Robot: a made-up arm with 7 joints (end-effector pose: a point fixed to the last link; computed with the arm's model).
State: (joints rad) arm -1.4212 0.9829 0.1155 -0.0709 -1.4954 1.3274 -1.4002
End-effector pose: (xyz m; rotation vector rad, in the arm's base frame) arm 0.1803 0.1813 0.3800 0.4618 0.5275 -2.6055
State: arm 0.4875 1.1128 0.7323 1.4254 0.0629 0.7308 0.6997
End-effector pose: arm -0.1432 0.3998 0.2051 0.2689 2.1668 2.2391
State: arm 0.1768 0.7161 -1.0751 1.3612 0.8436 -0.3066 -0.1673
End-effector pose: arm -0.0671 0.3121 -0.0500 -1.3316 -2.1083 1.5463
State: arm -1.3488 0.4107 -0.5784 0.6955 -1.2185 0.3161 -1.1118
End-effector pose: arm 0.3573 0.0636 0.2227 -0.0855 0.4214 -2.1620
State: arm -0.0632 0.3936 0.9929 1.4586 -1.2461 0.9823 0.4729
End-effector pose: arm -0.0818 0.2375 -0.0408 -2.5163 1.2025 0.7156
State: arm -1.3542 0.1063 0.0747 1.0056 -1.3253 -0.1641 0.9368
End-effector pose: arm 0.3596 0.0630 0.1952 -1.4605 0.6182 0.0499
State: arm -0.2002 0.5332 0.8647 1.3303 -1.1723 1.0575 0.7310
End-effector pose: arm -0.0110 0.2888 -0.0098 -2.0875 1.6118 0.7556
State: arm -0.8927 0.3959 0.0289 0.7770 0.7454 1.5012 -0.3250
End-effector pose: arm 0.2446 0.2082 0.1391 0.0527 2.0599 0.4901
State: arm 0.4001 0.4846 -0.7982 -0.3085 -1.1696 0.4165 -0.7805
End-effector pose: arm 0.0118 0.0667 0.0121 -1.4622 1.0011 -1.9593
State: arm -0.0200 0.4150 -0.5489 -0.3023 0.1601 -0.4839 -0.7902
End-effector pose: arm 0.1697 0.0807 0.1057 0.8403 0.2096 -1.7361
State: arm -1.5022 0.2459 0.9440 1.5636 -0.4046 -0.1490 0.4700
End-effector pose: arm 0.3483 0.1142 0.1072 -1.2853 0.5863 0.0272
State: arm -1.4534 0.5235 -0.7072 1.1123 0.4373 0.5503 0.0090
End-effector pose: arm 0.3462 0.1493 0.2550 1.1572 1.0836 0.2985
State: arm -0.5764 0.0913 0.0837 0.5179 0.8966 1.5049 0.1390
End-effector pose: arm 0.1929 0.1489 0.0649 0.4088 2.0154 0.7514
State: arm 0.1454 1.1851 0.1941 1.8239 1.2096 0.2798 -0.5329
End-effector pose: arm -0.0914 0.4472 0.2031 -0.1586 -2.7012 -0.3497
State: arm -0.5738 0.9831 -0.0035 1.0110 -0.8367 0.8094 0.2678
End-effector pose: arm 0.1536 0.3517 0.1375 -0.6251 1.4961 0.5260
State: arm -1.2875 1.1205 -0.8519 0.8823 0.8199 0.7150 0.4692
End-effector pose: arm 0.2683 0.2661 0.2951 1.7126 0.7258 1.4088
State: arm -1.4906 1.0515 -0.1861 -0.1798 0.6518 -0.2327 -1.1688
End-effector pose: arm 0.1309 0.1148 0.4661 2.1788 0.3819 0.0117
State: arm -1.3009 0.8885 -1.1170 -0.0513 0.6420 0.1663 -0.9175
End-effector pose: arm 0.2593 0.0238 0.2792 2.3301 0.8871 -0.7135
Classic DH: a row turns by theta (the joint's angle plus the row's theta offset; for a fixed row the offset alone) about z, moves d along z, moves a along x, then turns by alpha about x. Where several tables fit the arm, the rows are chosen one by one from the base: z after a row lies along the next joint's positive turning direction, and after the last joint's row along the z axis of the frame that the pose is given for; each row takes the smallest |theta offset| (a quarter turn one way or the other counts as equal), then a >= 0, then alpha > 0; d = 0 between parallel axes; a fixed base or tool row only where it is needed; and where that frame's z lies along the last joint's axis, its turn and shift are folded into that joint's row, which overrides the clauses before.
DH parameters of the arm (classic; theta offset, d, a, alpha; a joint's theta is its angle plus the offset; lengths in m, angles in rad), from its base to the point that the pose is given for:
base (fixed): -0.071 0.2368 -0.0141 -1.3004
joint 1: -1.3111 0.0753 -0.0094 -1.5708
joint 2: 1.2915 0.0024 -0.008 1.5708
joint 3: -1.5708 -0.1789 0.003 1.5708
joint 4: 1.5708 0.048 0.0071 -1.5708
joint 5: 0 0.1677 0.0192 1.5708
joint 6: 1.5708 0.005 0.0479 1.5708
joint 7: 1.5102 0.0071 0.0088 0.5148
tool (fixed): -1.9538 -0.0414 0 0

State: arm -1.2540 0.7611 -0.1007 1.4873 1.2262 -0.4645 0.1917
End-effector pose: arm 0.3011 0.3039 0.1789 1.5392 0.9081 -0.0150
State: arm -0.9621 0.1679 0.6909 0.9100 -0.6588 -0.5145 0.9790
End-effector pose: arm 0.2887 0.2030 0.0703 -1.3505 0.1049 0.8807
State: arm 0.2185 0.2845 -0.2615 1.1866 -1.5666 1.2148 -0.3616
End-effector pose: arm -0.1118 0.1900 -0.0442 -2.6324 1.6329 -0.0783
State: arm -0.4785 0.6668 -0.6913 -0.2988 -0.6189 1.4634 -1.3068
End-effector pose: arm 0.1783 0.1208 0.1172 -0.3725 2.1517 -2.1721
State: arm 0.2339 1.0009 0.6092 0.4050 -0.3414 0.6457 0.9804
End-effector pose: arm 0.0488 0.3651 0.1761 0.2678 1.0970 1.6072
